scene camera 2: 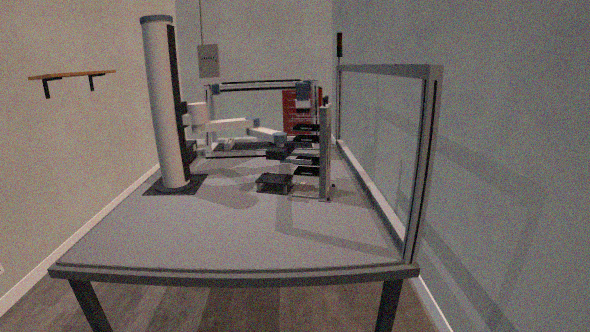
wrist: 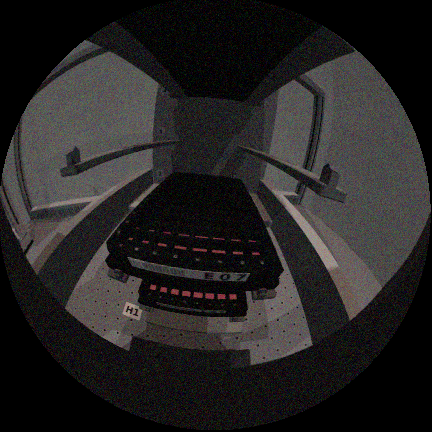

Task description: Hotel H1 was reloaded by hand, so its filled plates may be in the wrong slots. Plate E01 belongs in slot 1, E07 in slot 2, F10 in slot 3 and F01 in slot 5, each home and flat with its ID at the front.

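Pixels of known places: gripper, fingertip midpoint: (scene camera 2: 313,158) (wrist: 203,181); arm's base, link origin: (scene camera 2: 177,186).
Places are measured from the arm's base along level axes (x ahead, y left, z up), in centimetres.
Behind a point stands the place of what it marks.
My gripper (scene camera 2: 280,151) (wrist: 203,181) {x 75.1, y -15.6, z 18.7 cm} is shut on the black plate E07 (scene camera 2: 305,160) (wrist: 195,212) {x 70.7, y -14.2, z 18.3 cm}, with one finger along each side. The plate lies level inside hotel H1 (scene camera 2: 325,150) {x 79.6, y -24.2, z 25.1 cm} (wrist: 215,132) {x 78.9, y -17.3, z 23.4 cm}, its E07 label facing the front. Small ledges show near its front corners in the wrist view; whether it touches them I cannot tell. Another filled plate (scene camera 2: 306,171) {x 71.6, y -17.4, z 13.0 cm} (wrist: 192,300) {x 67.4, y -13.5, z 13.1 cm} with red wells sits close below; its ID is not readable. Two more dark plates show higher in the hotel in the scene view, their IDs unreadable. A dark underside hangs above E07 in the wrist view.
Slot rails (wrist: 120,150) run left and right above the fingers. A low dark-topped stand (scene camera 2: 274,181) {x 56.1, y -14.5, z 7.3 cm} is on the table in front of the hotel. A gantry frame (scene camera 2: 260,89) {x 44.7, y 62.3, z 46.0 cm} and a red cabinet (scene camera 2: 290,117) are behind. A glass guard (scene camera 2: 432,125) {x 102.5, y -72.6, z 45.9 cm} lines the right edge.
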